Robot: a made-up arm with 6 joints.
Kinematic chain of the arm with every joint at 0, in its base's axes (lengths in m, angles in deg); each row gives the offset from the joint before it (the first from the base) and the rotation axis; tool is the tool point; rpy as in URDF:
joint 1: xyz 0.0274 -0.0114 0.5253 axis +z
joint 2: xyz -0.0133 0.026 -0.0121 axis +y
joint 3: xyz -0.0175 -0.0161 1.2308 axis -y
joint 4: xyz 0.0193 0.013 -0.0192 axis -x
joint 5: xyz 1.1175 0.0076 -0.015 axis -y
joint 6: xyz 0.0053 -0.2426 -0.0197 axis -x
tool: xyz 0.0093 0.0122 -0.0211 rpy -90 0 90
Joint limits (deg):
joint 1: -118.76..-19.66
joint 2: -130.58..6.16
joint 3: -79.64..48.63
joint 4: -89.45..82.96
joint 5: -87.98..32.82
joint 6: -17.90..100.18
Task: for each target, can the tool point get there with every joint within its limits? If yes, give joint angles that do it. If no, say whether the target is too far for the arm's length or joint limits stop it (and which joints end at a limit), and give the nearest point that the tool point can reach.
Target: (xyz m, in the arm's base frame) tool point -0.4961 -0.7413 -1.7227
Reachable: no: joint limits stop it (at a limit: joint 1, joint 2, joint 3, joint 5) | nearest point -0.0701 -0.0946 0.4056 | short by 2.265 m
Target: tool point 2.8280 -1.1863 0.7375
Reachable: no: too far | nearest point 1.1707 -0.4910 1.3505 | short by 1.899 m
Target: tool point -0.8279 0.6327 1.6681
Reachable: yes | joints -46.06 -88.17 1.56 -26.47 -22.72 51.69
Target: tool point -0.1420 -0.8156 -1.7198
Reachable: no: joint limits stop it (at a limit: joint 1, joint 2, joint 3, joint 5) | nearest point -0.0511 -0.0791 0.3982 | short by 2.244 m
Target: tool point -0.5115 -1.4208 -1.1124
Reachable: no: joint limits stop it (at a limit: joint 2, joint 4, joint 5) | nearest point -0.1990 -0.6036 0.6605 | short by 1.977 m
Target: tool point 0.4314 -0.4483 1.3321
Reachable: yes | joints -46.09 -24.90 -26.98 -67.23 0.93 5.46
